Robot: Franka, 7 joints.
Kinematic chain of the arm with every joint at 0, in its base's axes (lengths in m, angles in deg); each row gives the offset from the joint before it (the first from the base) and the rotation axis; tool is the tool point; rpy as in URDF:
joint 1: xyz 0 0 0.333 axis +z
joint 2: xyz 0 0 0 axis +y
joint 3: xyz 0 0 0.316 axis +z
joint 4: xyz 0.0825 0 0 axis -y
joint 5: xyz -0.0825 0 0.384 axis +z
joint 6: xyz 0 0 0 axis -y
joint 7: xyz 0.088 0 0 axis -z
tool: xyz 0 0 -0.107 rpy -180 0 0
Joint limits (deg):
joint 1: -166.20..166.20
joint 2: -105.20..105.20
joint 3: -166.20..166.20
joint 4: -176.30..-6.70
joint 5: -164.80..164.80
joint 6: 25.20..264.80
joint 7: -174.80..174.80
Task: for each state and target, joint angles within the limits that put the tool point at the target. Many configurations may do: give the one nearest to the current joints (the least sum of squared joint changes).
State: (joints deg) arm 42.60 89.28 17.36 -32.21 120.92 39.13 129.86
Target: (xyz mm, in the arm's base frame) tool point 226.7 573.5 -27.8
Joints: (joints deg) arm 51.97 105.20 14.47 -44.94 116.13 37.17 129.86
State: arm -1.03 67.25 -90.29 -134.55 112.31 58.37 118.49
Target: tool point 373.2 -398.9 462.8
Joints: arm 20.27 60.47 -105.16 -120.15 116.93 50.88 118.49
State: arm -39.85 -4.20 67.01 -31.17 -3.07 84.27 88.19
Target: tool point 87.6 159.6 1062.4
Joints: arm -36.84 -10.63 62.52 -10.77 -6.00 66.64 88.19
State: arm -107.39 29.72 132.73 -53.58 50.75 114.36 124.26
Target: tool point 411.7 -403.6 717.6
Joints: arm -118.45 46.61 101.75 -85.63 43.50 106.12 124.26
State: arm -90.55 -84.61 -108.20 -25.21 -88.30 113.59 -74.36
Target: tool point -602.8 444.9 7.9
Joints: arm -65.73 -100.24 -109.09 -49.20 -84.23 108.73 -74.36
